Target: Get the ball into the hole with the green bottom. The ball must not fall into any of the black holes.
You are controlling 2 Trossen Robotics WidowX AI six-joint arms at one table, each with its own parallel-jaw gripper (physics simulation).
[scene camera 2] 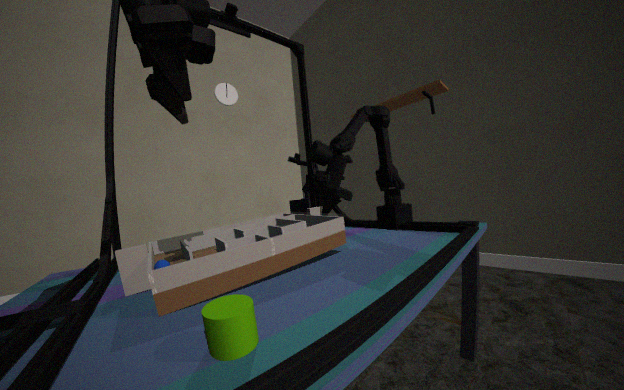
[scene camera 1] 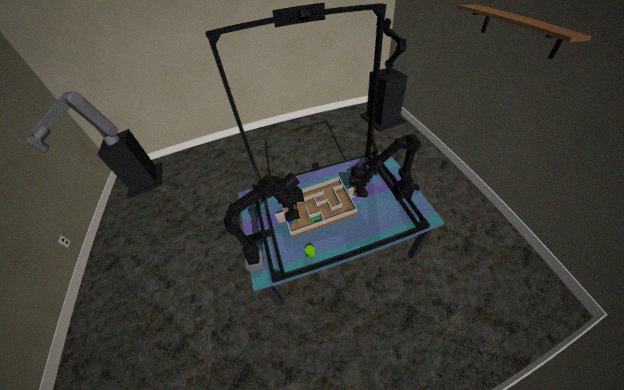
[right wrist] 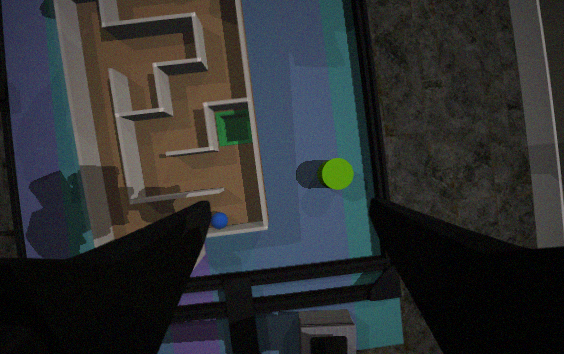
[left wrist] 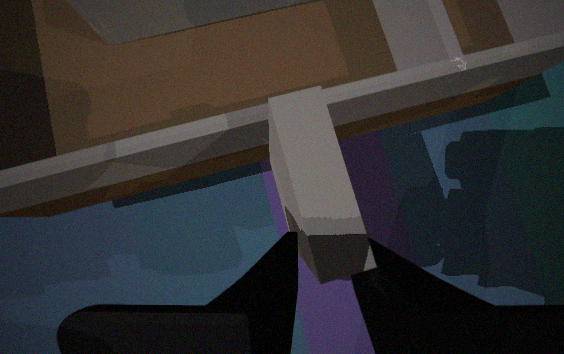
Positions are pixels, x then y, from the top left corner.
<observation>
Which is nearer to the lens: the green cylinder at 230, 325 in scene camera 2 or the wooden maze box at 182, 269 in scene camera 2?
The green cylinder.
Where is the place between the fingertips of the right gripper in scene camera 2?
At 186, 113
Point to a green cylinder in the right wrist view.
337, 173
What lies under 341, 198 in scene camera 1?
A wooden maze box.
</observation>
